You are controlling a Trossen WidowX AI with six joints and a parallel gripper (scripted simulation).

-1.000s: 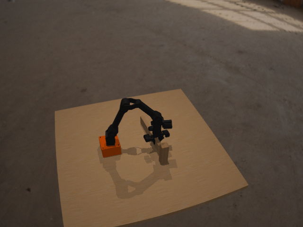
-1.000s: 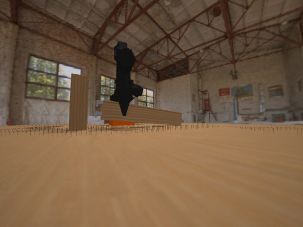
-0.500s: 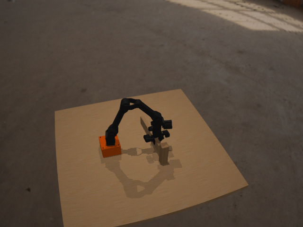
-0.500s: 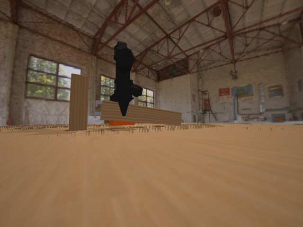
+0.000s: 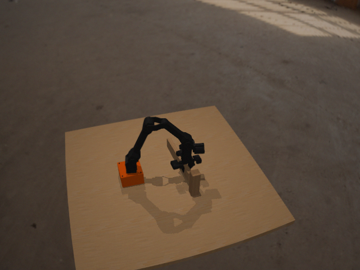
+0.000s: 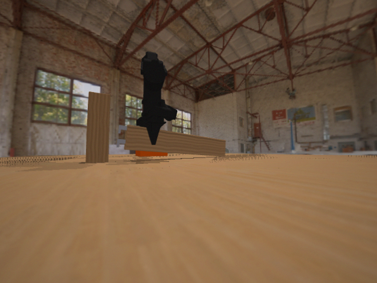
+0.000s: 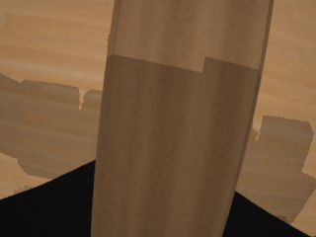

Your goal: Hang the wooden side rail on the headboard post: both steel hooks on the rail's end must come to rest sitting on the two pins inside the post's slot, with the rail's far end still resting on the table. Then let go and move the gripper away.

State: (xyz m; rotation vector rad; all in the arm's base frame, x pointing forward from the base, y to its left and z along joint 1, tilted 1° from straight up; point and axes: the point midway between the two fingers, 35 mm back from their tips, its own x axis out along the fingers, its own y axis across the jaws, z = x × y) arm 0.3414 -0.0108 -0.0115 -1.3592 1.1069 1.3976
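Now: gripper tip 30 mm short of the headboard post, 140 mm to the left of it and 40 mm below it.
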